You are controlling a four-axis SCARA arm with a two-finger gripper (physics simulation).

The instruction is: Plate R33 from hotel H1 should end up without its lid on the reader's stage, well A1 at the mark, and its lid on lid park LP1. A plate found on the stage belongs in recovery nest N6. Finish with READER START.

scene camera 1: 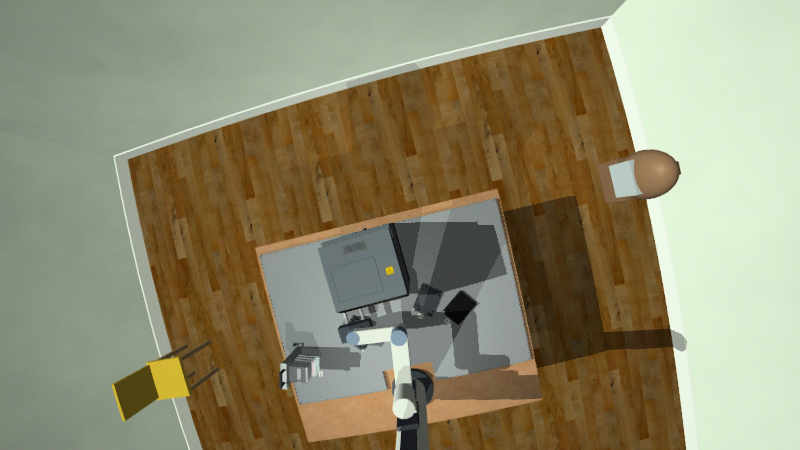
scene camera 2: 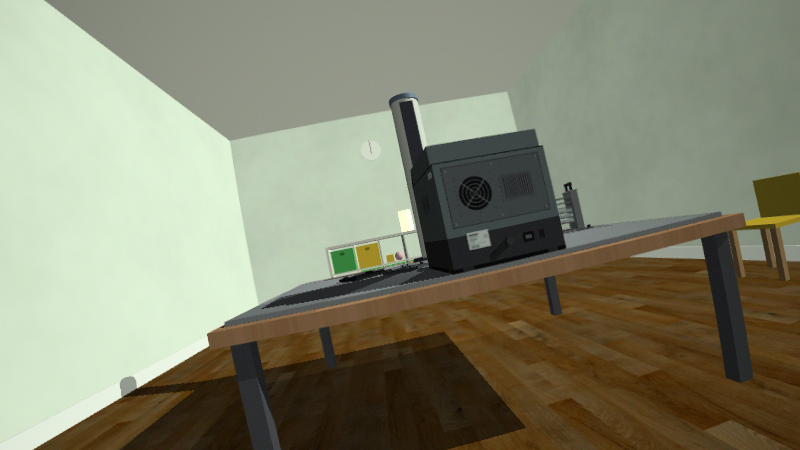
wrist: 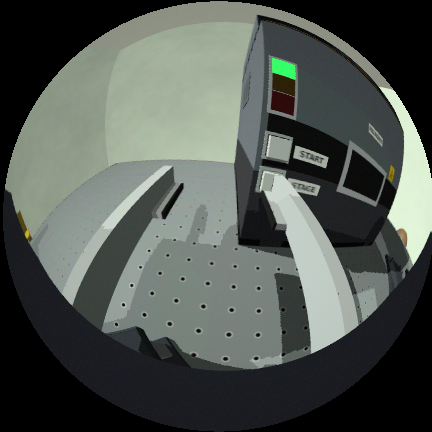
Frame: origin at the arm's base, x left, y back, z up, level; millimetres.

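Where they show: gripper, fingertip midpoint: (wrist: 222, 178).
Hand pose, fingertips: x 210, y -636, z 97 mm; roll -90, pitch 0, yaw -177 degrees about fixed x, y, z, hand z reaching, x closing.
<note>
After its pixels a point has its place.
The grey reader (scene camera 1: 358, 279) @[z 361, x 53, y -793 mm] (scene camera 2: 497, 190) @[z 205, x 38, y -992 mm] (wrist: 325, 90) @[z 208, x 123, y -648 mm] shows its front in the wrist view, with the green lamp (wrist: 283, 68) @[z 210, x 168, y -644 mm] lit above the START button (wrist: 278, 147) @[z 130, x 168, y -639 mm] and the STAGE button (wrist: 267, 181) @[z 99, x 172, y -639 mm]. My gripper (scene camera 1: 354, 315) @[z 97, x 210, y -636 mm] (wrist: 222, 178) @[z 97, x 210, y -636 mm] is shut to its narrow stance, with two parallel fingers apart and nothing between them. It is low at the reader's front; the right fingertip overlaps the STAGE button, contact unclear. The hotel (scene camera 1: 302, 366) @[z 149, x 545, y -343 mm] (scene camera 2: 574, 209) @[z 108, x 602, y -394 mm] holds stacked pieces with unreadable labels. The reader's stage, plate R33 and its lid cannot be made out.
Two dark low holders (scene camera 1: 428, 299) @[z 23, x -217, y -524 mm] (scene camera 1: 460, 307) @[z 25, x -385, y -438 mm] lie right of the reader; their labels are unreadable. The arm's column (scene camera 2: 406, 125) @[z 718, x -23, y -77 mm] rises behind the reader in scene camera 2. A dark part (wrist: 125, 335) shows low in the wrist view. A yellow chair (scene camera 1: 168, 378) (scene camera 2: 777, 222) stands beside the table.
</note>
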